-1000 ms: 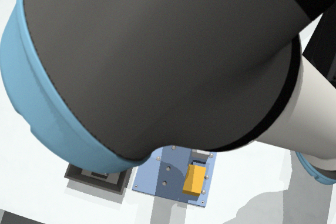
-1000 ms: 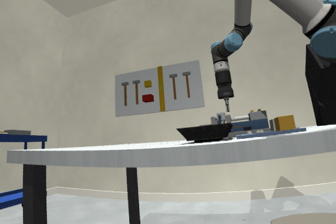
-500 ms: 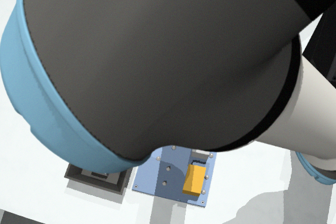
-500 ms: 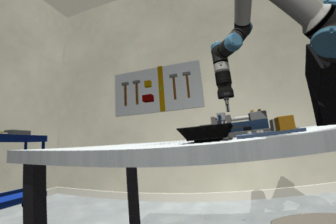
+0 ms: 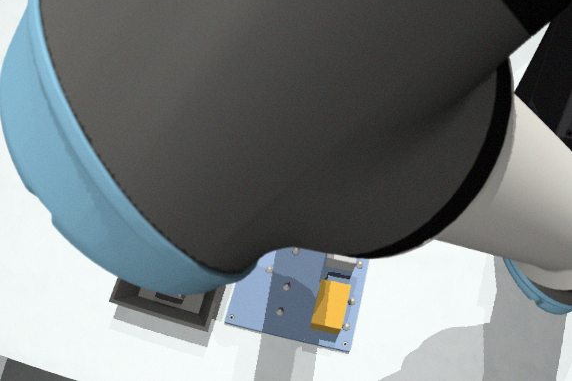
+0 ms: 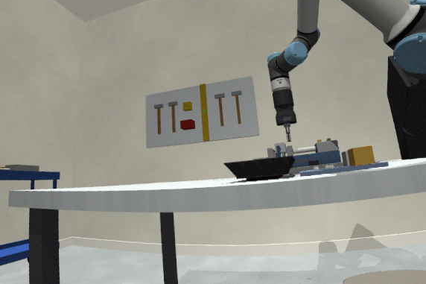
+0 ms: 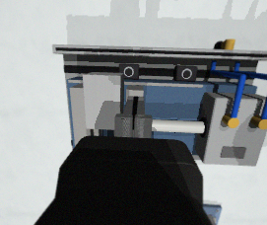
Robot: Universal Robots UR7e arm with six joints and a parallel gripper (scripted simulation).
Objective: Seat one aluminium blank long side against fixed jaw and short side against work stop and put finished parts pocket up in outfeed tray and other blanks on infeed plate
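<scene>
The blue base is 10 cm below my hand, 4 cm behind it and 3 cm to the left of it. Round my hand: brass blank: 37 cm to the left, 21 cm behind, 11 cm below.
</scene>
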